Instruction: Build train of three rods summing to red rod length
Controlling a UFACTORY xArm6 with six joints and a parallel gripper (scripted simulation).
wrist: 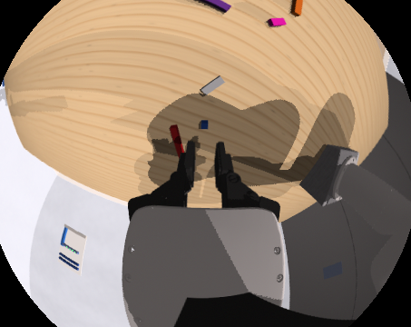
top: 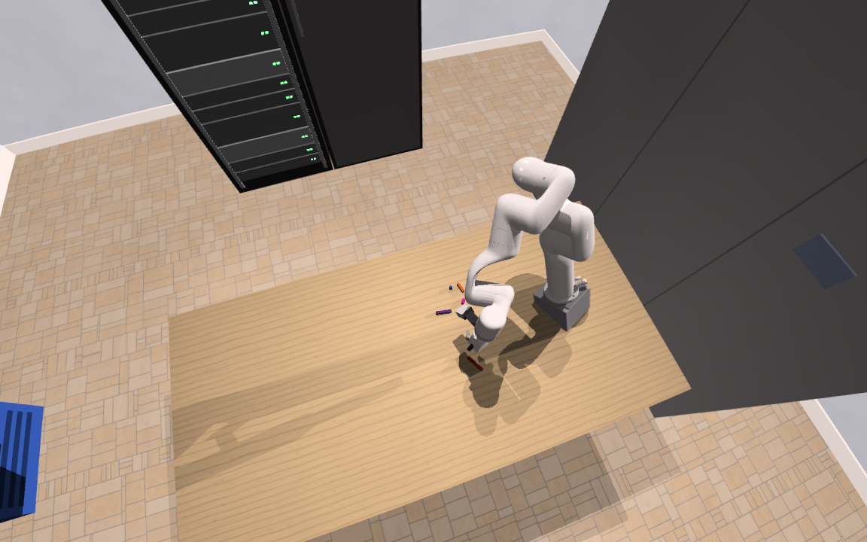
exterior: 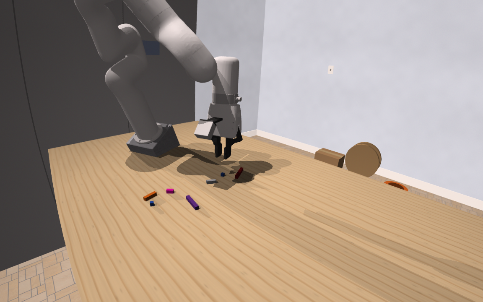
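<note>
The red rod lies 8 cm below my hand, 6 cm to the left of it and 2 cm ahead of it. Also, from my hand: purple rod (16 cm to the right, 9 cm ahead, 8 cm below); magenta rod (19 cm to the right, 8 cm below); grey rod (8 cm below, 6 cm to the right, 2 cm ahead).
</note>
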